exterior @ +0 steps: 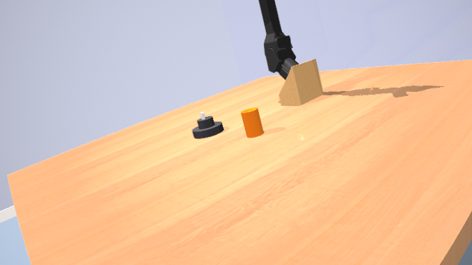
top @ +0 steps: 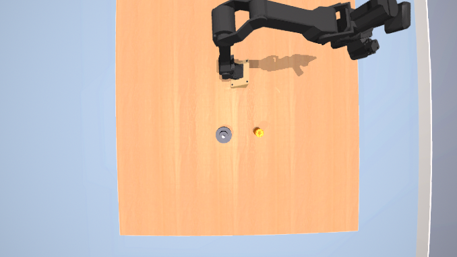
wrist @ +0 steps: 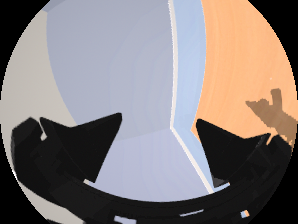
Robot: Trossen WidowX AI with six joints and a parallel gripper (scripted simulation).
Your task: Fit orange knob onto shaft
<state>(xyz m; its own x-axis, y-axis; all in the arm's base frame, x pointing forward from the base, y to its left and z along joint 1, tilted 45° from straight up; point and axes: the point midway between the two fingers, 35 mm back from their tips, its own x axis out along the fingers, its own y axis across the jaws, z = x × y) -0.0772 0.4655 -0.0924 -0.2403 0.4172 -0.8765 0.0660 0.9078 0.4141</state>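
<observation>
My gripper tip is 37 cm short of the orange knob, 32 cm to the left of it and 28 cm above it. From my gripper tip the other things lie so: round pedestal 49 cm to the right, 39 cm ahead, 29 cm below.
</observation>
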